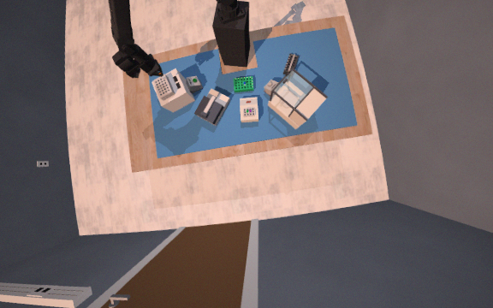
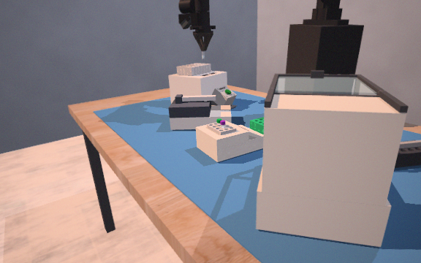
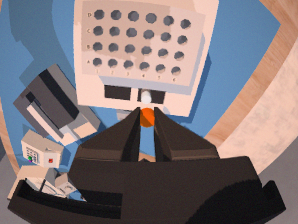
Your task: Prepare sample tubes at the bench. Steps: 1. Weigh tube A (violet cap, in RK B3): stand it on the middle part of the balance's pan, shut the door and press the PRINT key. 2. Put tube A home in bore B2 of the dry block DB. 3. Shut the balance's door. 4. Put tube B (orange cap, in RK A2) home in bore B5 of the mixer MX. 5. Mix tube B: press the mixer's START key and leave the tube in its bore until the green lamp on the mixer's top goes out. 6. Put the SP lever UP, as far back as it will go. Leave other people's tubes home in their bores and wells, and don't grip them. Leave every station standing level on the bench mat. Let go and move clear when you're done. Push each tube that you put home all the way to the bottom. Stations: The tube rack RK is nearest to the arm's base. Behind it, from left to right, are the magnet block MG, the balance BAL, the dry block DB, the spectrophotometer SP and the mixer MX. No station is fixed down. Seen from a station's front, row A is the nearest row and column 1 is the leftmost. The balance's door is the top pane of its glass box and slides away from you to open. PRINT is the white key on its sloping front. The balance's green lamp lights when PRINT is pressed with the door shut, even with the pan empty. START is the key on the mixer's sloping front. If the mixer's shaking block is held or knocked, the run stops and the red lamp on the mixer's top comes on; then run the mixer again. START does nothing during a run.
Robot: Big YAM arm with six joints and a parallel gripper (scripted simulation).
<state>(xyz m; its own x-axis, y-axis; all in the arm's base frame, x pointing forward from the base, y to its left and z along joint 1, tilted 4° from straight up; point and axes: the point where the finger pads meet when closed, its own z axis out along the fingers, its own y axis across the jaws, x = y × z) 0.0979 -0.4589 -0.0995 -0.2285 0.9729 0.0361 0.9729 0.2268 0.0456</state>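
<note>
The mixer's shaking block is 20 mm ahead of my hand, 50 mm to the right of it and 80 mm below it. From my hand the other things lie so: spectrophotometer lever (210 mm ahead, 180 mm to the left, 150 mm below); then orange-capped tube (20 mm below); then mixer's start key (130 mm to the left, 170 mm below).
</note>
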